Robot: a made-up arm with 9 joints. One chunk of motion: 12 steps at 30 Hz.
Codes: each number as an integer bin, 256 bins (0 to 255) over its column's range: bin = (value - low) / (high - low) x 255, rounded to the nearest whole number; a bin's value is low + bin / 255 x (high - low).
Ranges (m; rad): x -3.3..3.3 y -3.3..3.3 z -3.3..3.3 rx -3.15..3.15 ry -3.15..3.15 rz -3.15..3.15
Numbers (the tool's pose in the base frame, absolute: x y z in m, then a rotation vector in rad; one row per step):
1: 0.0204 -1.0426 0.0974 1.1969 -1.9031 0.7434
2: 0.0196 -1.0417 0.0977 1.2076 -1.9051 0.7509
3: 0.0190 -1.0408 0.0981 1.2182 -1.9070 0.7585
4: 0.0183 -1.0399 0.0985 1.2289 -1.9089 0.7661
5: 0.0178 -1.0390 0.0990 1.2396 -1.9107 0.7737
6: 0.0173 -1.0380 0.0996 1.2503 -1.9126 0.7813
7: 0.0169 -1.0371 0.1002 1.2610 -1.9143 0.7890
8: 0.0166 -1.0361 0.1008 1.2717 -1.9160 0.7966
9: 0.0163 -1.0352 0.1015 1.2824 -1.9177 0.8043
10: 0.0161 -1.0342 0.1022 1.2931 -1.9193 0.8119
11: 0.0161 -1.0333 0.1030 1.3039 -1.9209 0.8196
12: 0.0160 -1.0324 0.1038 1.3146 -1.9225 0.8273
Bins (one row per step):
1: 128 87 131 176 50 158
2: 128 87 131 176 50 158
3: 128 87 131 177 50 158
4: 128 87 131 177 50 159
5: 128 87 131 178 50 159
6: 128 87 131 178 50 159
7: 128 87 131 179 50 159
8: 128 87 131 179 50 160
9: 128 88 131 179 50 160
10: 128 88 131 180 50 160
11: 128 88 131 180 50 161
12: 128 88 132 181 50 161

